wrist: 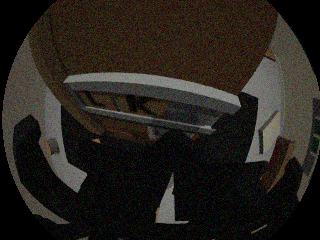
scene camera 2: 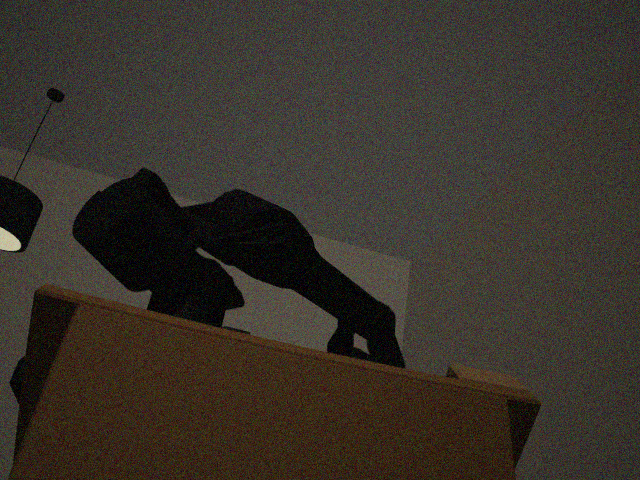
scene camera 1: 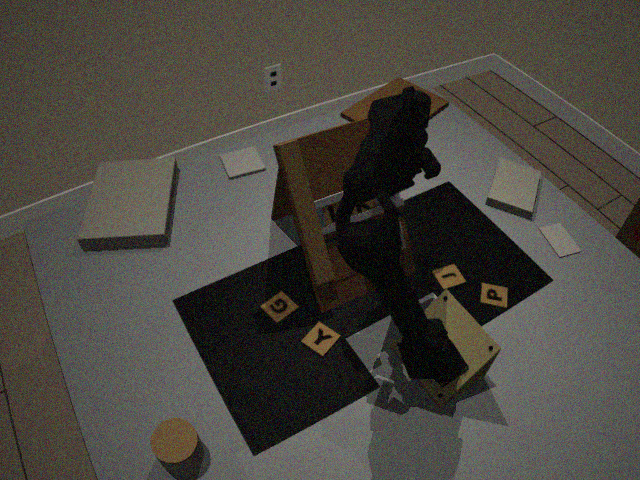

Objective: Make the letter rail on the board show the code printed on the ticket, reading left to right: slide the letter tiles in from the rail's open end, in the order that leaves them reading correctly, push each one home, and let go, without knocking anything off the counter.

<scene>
same spot on black mat: (wrist: pixel 230 143) = (scene camera 1: pixel 458 238)
</scene>
